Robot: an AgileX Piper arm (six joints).
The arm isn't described. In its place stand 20 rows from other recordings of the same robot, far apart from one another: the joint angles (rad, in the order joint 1, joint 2, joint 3, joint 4, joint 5, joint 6), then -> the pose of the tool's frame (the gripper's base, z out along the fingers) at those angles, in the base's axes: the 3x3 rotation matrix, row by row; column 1 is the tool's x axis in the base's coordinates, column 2 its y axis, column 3 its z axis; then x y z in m.
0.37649, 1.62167, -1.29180, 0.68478, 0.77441, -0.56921 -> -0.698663 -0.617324 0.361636; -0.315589 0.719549 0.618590; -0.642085 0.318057 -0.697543; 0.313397 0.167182 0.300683
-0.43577, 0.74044, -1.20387, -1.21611, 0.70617, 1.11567 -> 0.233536 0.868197 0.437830; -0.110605 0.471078 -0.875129; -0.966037 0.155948 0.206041; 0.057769 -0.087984 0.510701
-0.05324, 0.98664, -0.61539, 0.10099, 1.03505, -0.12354 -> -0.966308 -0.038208 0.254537; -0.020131 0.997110 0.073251; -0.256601 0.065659 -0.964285; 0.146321 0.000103 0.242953
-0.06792, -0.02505, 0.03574, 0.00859, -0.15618, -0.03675 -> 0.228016 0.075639 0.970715; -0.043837 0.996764 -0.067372; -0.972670 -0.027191 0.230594; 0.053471 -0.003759 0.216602
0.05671, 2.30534, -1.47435, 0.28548, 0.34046, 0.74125 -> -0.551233 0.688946 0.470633; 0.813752 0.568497 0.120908; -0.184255 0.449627 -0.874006; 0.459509 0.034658 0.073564
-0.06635, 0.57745, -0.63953, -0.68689, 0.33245, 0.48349 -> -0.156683 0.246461 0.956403; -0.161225 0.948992 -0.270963; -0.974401 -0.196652 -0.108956; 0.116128 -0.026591 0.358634
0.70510, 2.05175, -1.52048, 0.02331, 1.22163, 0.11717 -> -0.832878 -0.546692 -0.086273; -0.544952 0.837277 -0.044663; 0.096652 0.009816 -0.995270; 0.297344 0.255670 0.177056
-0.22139, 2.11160, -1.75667, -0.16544, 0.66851, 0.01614 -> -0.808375 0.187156 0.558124; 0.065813 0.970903 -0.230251; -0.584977 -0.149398 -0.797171; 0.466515 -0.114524 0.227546
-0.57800, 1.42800, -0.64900, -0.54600, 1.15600, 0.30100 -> -0.792531 0.444417 -0.417599; 0.580867 0.758661 -0.295004; 0.185712 -0.476369 -0.859409; 0.133833 -0.138935 0.186788
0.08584, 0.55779, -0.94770, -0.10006, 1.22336, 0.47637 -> -0.617343 0.273989 0.737440; 0.374488 0.926720 -0.030814; -0.691842 0.257140 -0.674710; 0.060626 -0.003362 0.378521
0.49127, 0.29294, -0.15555, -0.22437, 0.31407, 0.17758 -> -0.292871 -0.424707 0.856651; -0.197589 0.903480 0.380372; -0.935513 -0.057865 -0.348521; 0.071181 0.030989 0.219182
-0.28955, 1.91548, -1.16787, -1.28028, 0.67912, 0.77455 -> -0.922324 0.228880 0.311340; -0.072171 0.689498 -0.720683; -0.379618 -0.687173 -0.619422; 0.357324 -0.163596 0.182918
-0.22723, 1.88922, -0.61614, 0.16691, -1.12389, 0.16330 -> 0.022266 0.373520 0.927355; 0.232112 0.900308 -0.368199; -0.972434 0.223448 -0.066652; 0.317845 -0.087486 0.148903
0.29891, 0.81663, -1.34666, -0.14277, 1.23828, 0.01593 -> -0.547565 -0.204086 0.811494; -0.200823 0.973508 0.109324; -0.812307 -0.103105 -0.574044; 0.099217 0.017766 0.466086
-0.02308, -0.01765, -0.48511, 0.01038, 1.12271, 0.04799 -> -0.506260 0.041638 0.861375; 0.064161 0.997884 -0.010526; -0.859991 0.049938 -0.507861; -0.008498 0.001048 0.268179
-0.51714, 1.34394, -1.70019, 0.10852, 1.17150, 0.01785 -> -0.550296 0.460990 0.696177; 0.381839 0.880423 -0.281166; -0.742545 0.111103 -0.660517; 0.229528 -0.120102 0.474190
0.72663, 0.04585, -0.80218, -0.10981, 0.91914, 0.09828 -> -0.073060 -0.594869 0.800495; -0.022949 0.803431 0.594956; -0.997063 0.025097 -0.072351; -0.024358 -0.032260 0.369861
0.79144, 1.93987, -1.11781, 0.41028, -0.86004, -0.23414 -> 0.037850 -0.468371 0.882721; 0.095751 0.880989 0.463346; -0.994685 0.066984 0.078193; 0.318353 0.283084 0.227758
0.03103, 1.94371, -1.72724, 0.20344, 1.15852, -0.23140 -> -0.934586 -0.224680 0.275804; -0.174892 0.965334 0.193761; -0.309777 0.132850 -0.941482; 0.415252 0.029743 0.275726
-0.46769, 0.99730, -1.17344, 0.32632, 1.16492, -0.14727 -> -0.692583 0.253668 0.675263; 0.334338 0.942388 -0.011102; -0.639176 0.218077 -0.737493; 0.164633 -0.053125 0.400560
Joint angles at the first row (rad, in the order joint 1, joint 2, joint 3, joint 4, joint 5, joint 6):
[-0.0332, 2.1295, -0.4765, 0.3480, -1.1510, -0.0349]
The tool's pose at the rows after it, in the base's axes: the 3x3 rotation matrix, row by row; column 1 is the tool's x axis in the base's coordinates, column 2 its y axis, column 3 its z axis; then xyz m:
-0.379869 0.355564 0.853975; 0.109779 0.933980 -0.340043; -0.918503 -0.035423 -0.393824; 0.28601 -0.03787 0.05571
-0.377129 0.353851 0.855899; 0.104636 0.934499 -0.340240; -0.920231 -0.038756 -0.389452; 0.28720 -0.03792 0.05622
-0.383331 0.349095 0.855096; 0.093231 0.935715 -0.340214; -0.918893 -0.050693 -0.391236; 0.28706 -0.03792 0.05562
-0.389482 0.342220 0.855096; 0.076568 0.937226 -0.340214; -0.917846 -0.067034 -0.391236; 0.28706 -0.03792 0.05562
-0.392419 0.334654 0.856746; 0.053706 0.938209 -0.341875; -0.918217 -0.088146 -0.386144; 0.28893 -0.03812 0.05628
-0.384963 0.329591 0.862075; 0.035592 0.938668 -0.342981; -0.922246 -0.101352 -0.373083; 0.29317 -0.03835 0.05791
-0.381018 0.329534 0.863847; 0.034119 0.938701 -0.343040; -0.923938 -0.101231 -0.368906; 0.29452 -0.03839 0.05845
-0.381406 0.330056 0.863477; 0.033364 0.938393 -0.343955; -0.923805 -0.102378 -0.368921; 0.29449 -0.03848 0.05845
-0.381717 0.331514 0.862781; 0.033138 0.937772 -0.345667; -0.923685 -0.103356 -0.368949; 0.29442 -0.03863 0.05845
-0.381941 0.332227 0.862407; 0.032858 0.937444 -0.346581; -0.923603 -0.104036 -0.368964; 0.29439 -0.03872 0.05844
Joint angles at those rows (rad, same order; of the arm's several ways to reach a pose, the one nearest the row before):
[-0.0332, 2.1299, -0.4875, 0.3480, -1.1513, -0.0443]
[-0.0332, 2.1298, -0.4915, 0.3480, -1.1523, -0.0494]
[-0.0333, 2.1319, -0.4915, 0.3480, -1.1523, -0.0616]
[-0.0333, 2.1319, -0.4915, 0.3480, -1.1523, -0.0794]
[-0.0332, 2.1319, -0.4984, 0.3501, -1.1513, -0.1048]
[-0.0332, 2.1319, -0.5134, 0.3511, -1.1513, -0.1241]
[-0.0332, 2.1319, -0.5182, 0.3512, -1.1513, -0.1255]
[-0.0332, 2.1319, -0.5182, 0.3522, -1.1513, -0.1268]
[-0.0332, 2.1319, -0.5182, 0.3543, -1.1513, -0.1280]
[-0.0332, 2.1319, -0.5182, 0.3553, -1.1514, -0.1287]

